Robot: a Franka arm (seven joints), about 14 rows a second.
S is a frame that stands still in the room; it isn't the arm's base.
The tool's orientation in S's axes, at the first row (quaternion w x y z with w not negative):
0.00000 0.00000 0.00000 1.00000
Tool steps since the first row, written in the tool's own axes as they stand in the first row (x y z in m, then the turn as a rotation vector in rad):
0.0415 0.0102 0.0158 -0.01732 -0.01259 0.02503
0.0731 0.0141 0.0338 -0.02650 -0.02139 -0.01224
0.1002 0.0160 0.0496 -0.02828 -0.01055 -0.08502
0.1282 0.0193 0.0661 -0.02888 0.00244 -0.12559
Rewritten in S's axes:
-0.0415 -0.0102 0.0158 0.01732 0.01259 0.02503
-0.0731 -0.0141 0.0338 0.02650 0.02139 -0.01224
-0.1002 -0.0160 0.0496 0.02828 0.01055 -0.08502
-0.1282 -0.0193 0.0661 0.02888 -0.00244 -0.12559

